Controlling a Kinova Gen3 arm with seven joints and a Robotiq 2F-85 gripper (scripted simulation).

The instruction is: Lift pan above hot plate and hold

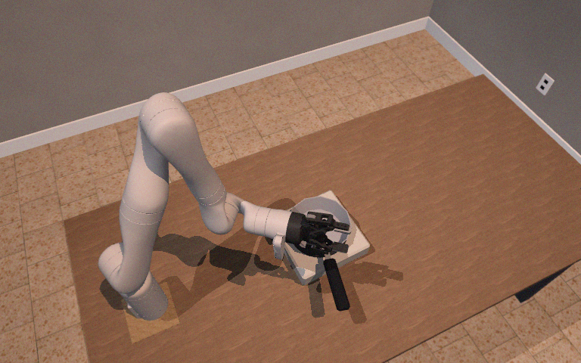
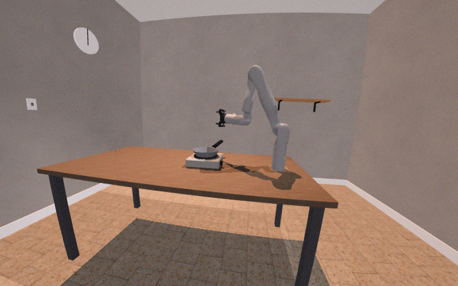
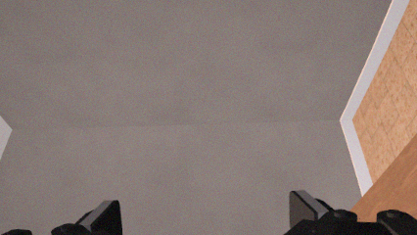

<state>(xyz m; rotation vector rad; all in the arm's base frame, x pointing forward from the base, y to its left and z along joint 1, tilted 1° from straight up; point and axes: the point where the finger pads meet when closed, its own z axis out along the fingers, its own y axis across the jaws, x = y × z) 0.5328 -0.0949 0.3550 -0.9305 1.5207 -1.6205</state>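
Right now the grey pan is 26 cm below my hand and 13 cm to the left of it. The rest, counted from my hand: hot plate (32 cm below, 19 cm to the left, 2 cm behind).
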